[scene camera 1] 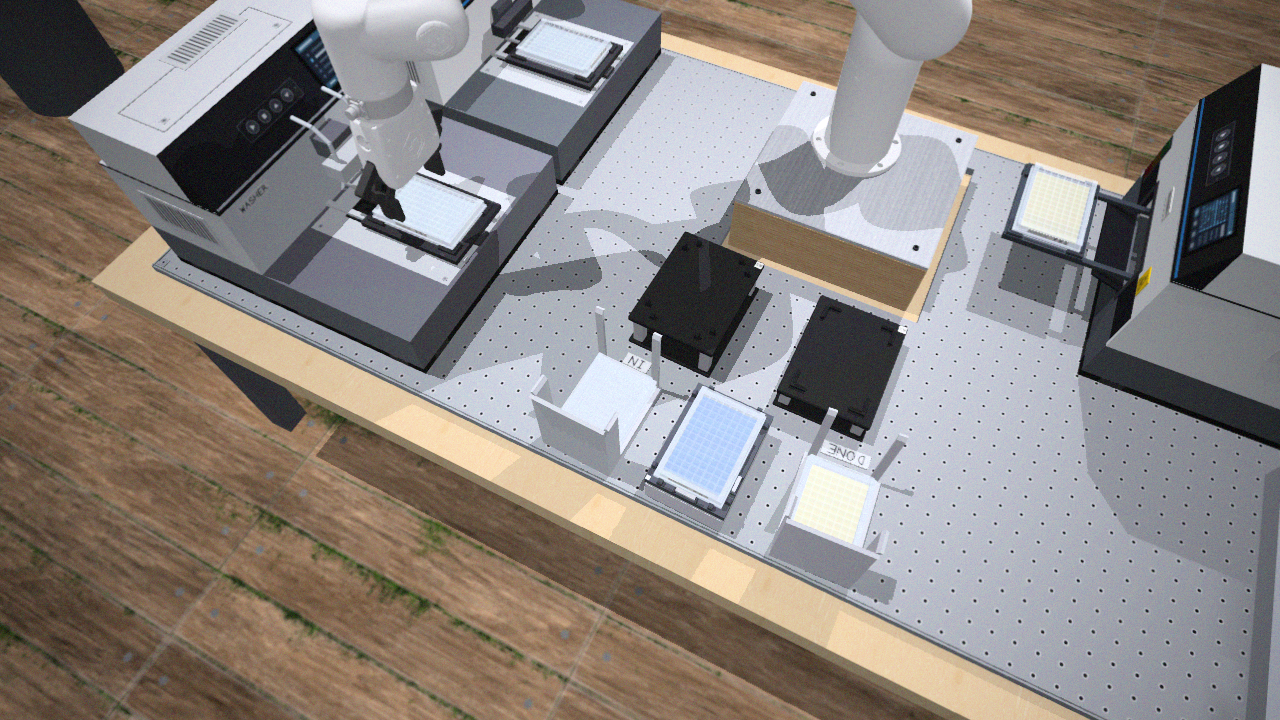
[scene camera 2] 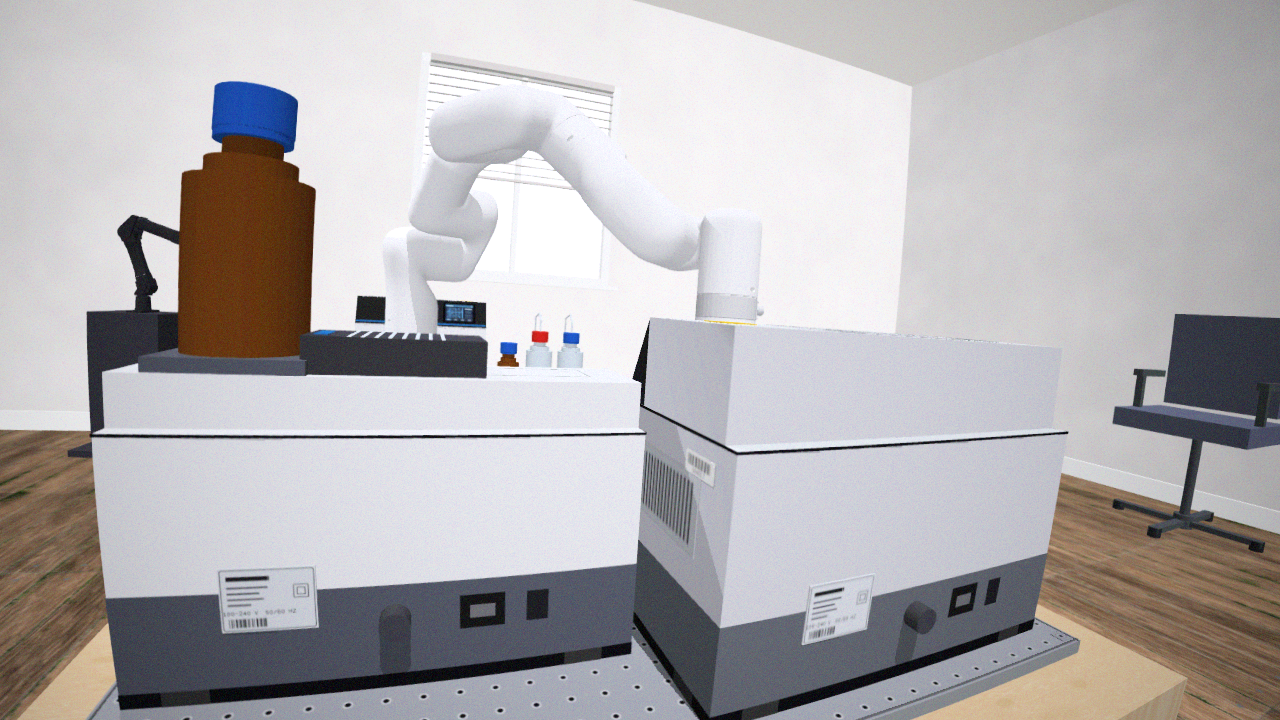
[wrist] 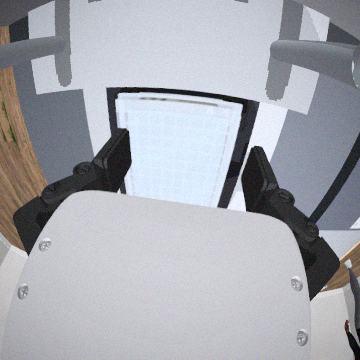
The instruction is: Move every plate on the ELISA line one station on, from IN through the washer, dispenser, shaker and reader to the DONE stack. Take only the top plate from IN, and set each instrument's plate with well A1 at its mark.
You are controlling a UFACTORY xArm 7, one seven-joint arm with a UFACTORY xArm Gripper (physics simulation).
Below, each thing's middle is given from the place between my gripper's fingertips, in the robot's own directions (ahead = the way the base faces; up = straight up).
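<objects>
The brown bottle [scene camera 2: 246, 230] is some way above my hand, some way to the right of it, and far behind it.
</objects>
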